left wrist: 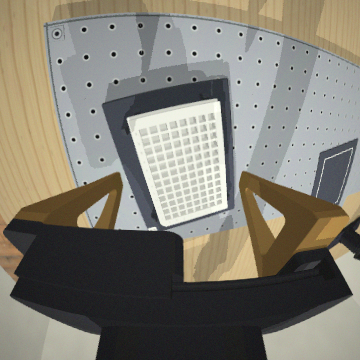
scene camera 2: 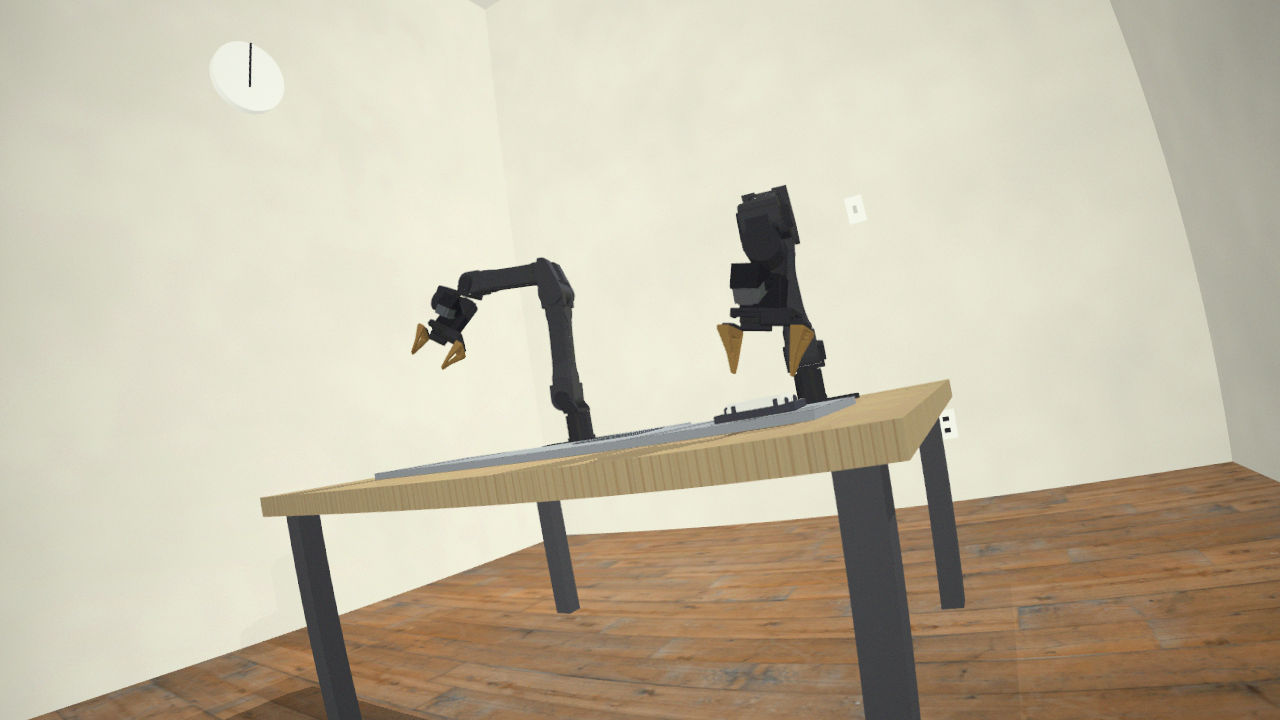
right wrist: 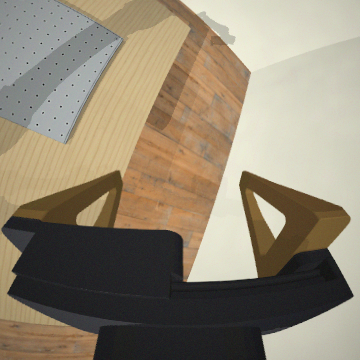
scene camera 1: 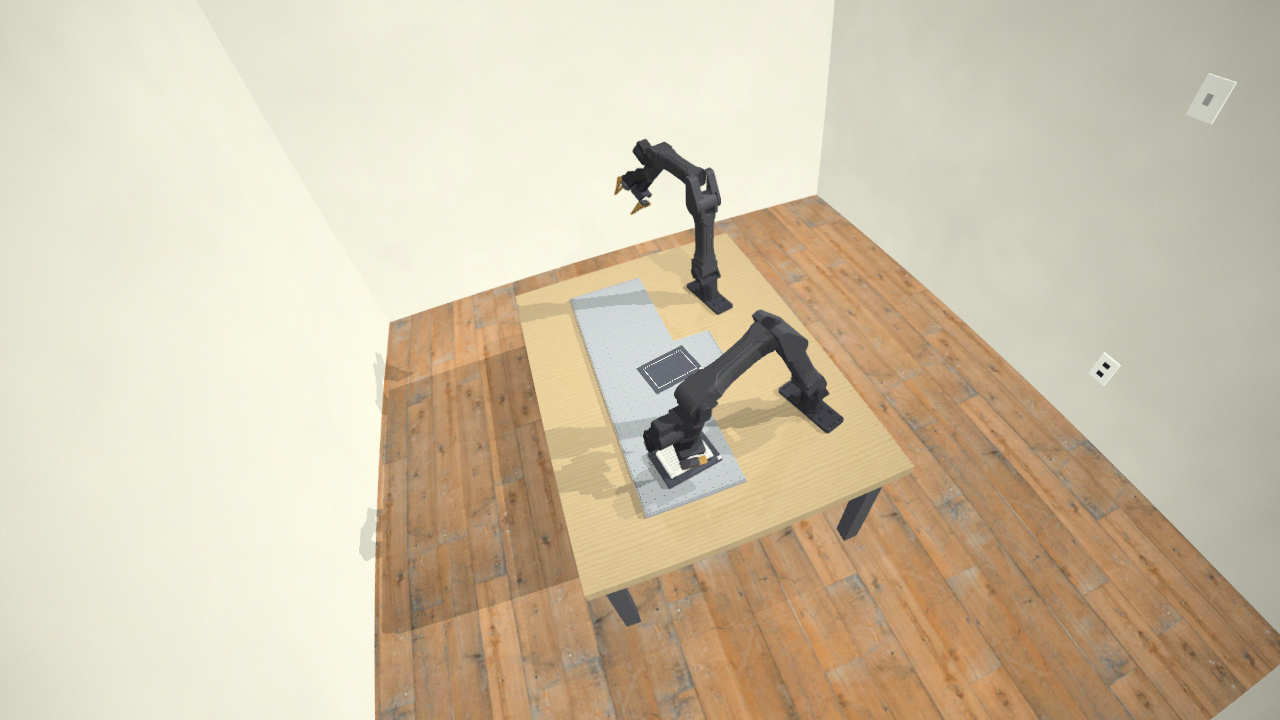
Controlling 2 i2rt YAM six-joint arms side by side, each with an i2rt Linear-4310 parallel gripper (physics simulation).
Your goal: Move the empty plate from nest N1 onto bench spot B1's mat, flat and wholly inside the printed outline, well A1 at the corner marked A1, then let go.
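Places are measured from the left arm's base along level axes (x right, y ahead, z up), in millimetres.
Pixels of known places: left gripper, fingertip midpoint: (left wrist: 180, 177) (scene camera 2: 762, 375) (scene camera 1: 680, 451); right gripper, fingertip midpoint: (scene camera 2: 426, 361) (right wrist: 180, 176) (scene camera 1: 623, 204); left arm's base, link origin: (scene camera 1: 810, 405); right arm's base, link origin: (left wrist: 342, 232) (scene camera 1: 709, 296).
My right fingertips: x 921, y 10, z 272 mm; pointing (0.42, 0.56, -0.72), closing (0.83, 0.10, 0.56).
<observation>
Ahead of a thing's pixels: the offset from my right fingertips to its top centre. "*": to the spot under its first point. Level surfaces: height alone.
The empty white plate {dx -835, dy +380, dz -233 mm} (left wrist: 182, 160) (scene camera 1: 669, 462) (scene camera 2: 760, 402) sits in the dark nest {dx -836, dy +380, dz -237 mm} (left wrist: 114, 112) (scene camera 2: 760, 413) on the pegboard. A small white label {* dx -898, dy +311, dz -247 mm} (left wrist: 152, 229) shows at the nest's near corner in the left wrist view, partly hidden; its lettering is not readable. My left gripper (left wrist: 180, 177) (scene camera 2: 763, 372) is open, points down and hangs above the plate, with one finger out to each side of it and touching neither side. The dark mat {dz -257 mm} (scene camera 1: 671, 368) (left wrist: 336, 172) with its white printed outline lies apart from the nest. My right gripper (right wrist: 180, 176) (scene camera 2: 428, 360) (scene camera 1: 625, 202) is open and empty, high beyond the pegboard's far end.
The grey pegboard {dz -259 mm} (scene camera 1: 617, 331) (left wrist: 260, 115) (right wrist: 30, 50) lies on the wooden table (scene camera 1: 805, 465) (scene camera 2: 537, 483). The left arm (scene camera 1: 733, 358) reaches over the board between the mat and the nest in scene camera 1. The right arm (scene camera 1: 704, 237) stands at the table's far end.
</observation>
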